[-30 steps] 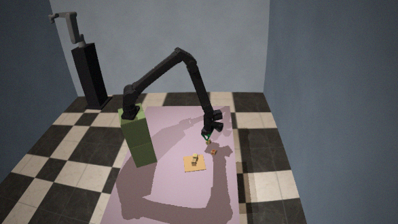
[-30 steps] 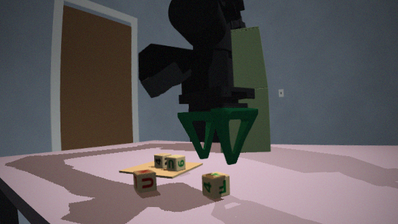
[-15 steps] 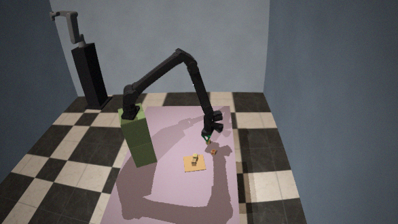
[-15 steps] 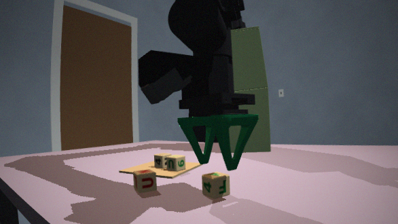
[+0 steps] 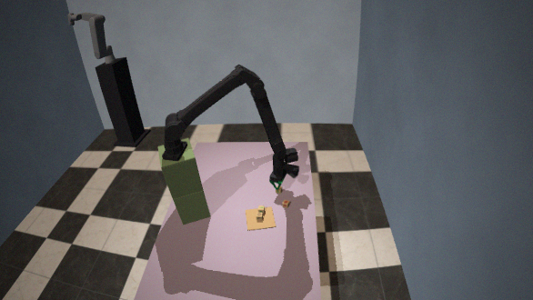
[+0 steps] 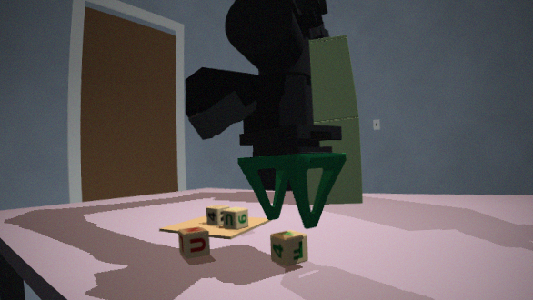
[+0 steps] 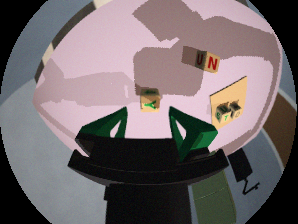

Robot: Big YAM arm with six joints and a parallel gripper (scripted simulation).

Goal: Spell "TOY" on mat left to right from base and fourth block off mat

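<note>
My gripper is now 40 mm above the letter block. From my hand the other things lie so: tan mat (210 mm to the right, 70 mm behind, 50 mm below); then black-lettered block (220 mm to the right, 70 mm behind, 30 mm below).
</note>
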